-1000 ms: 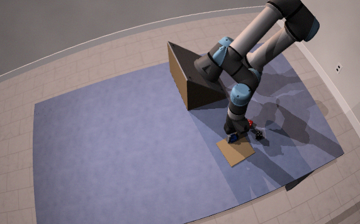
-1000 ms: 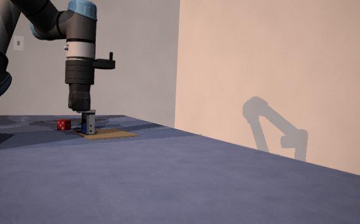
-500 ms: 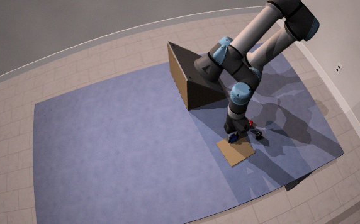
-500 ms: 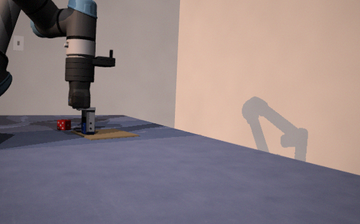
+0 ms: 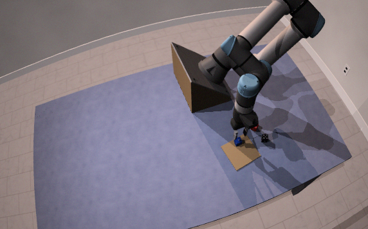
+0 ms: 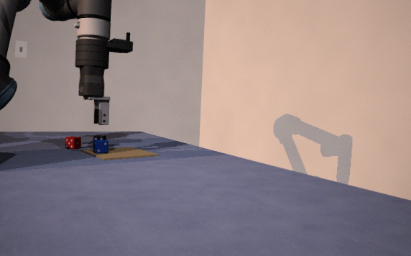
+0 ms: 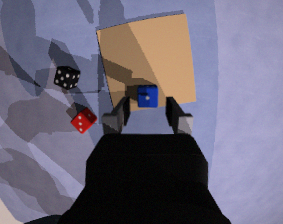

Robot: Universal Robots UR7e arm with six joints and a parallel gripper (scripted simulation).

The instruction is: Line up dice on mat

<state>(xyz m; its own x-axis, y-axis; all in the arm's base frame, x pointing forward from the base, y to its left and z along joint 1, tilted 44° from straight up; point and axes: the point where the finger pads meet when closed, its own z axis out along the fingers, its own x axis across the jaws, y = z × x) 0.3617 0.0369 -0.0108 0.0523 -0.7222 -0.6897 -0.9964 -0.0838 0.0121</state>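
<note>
My gripper is now 110 mm to the right of the red die, 70 mm above it and 50 mm past it. The rest, counted from my hand: blue die 70 mm below; tan mat 90 mm below, 50 mm ahead; black die 130 mm to the left, 70 mm below, 20 mm ahead.
</note>
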